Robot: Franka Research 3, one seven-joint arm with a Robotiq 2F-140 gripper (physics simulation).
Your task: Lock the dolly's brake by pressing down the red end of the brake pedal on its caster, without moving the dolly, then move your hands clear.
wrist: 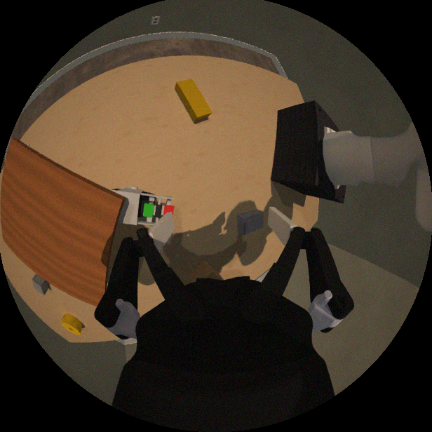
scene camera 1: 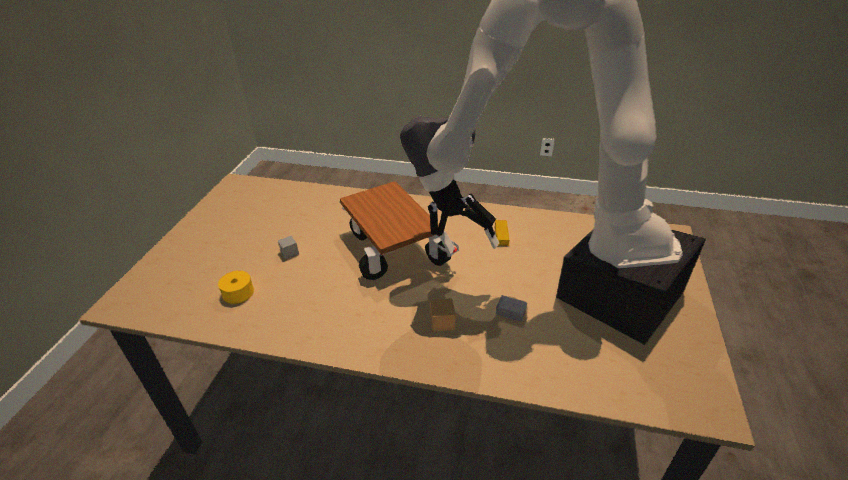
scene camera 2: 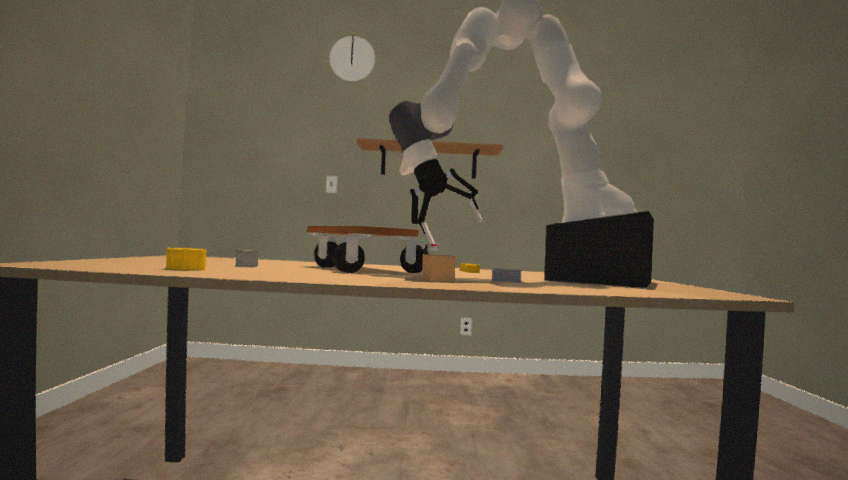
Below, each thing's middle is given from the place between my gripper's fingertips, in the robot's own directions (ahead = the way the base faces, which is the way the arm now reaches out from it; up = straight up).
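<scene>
My hand's 110 mm short of the caster (scene camera 2: 411, 244), and it's 80 mm above it and 70 mm to the left of it. Going from my hand, there's the yellow bar (wrist: 193, 100), which is 230 mm to the right, 70 mm behind and 110 mm below. The orange block (scene camera 2: 436, 268) is 180 mm to the left of my hand, 60 mm ahead of it and 90 mm below it, and then there's the dolly (scene camera 1: 387, 215), 250 mm ahead of my hand, 120 mm to the right and 70 mm below.
</scene>
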